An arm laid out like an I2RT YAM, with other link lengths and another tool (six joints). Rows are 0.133 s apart.
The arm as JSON. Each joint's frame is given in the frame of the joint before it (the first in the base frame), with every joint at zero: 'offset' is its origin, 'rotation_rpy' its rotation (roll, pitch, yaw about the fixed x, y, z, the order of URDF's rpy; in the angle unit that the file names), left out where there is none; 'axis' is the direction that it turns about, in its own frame. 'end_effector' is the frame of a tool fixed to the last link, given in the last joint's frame.
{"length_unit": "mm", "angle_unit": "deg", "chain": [
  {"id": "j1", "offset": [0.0, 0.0, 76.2], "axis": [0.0, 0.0, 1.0]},
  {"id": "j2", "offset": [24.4, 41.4, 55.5], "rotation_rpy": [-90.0, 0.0, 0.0], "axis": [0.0, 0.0, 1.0]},
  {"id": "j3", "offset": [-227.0, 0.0, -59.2], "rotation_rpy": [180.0, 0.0, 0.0], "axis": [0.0, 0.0, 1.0]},
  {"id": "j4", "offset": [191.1, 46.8, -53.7], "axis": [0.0, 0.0, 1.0]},
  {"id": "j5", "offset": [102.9, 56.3, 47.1], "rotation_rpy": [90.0, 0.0, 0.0], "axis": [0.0, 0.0, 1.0]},
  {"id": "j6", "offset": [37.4, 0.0, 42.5], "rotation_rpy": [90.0, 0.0, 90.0], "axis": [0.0, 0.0, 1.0]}
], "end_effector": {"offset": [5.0, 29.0, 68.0], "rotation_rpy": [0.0, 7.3, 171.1]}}
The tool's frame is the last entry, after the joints.
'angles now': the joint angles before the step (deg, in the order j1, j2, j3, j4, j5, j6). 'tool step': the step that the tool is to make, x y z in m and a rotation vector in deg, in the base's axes. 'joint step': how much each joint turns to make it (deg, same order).
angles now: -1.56, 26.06, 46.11, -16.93, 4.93, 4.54
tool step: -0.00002, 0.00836, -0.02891, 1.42, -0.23, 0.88
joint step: 4.13, -5.00, -8.78, 3.89, 3.32, 1.24
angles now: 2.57, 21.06, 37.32, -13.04, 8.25, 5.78
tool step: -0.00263, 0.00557, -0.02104, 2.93, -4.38, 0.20
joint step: 3.11, -6.86, -10.21, 7.52, 3.13, 2.36
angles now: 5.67, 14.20, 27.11, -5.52, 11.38, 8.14
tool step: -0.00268, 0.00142, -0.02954, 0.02, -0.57, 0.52
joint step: 0.53, -6.87, -8.46, 2.17, 0.01, -0.04
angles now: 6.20, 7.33, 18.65, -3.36, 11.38, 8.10
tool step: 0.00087, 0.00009, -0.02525, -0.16, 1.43, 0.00
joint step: 0.00, -3.93, -5.39, 0.02, 0.00, 0.00
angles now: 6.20, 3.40, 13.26, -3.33, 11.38, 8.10
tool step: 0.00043, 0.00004, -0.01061, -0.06, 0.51, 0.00
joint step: 0.00, -1.81, -2.32, -0.01, 0.00, 0.00
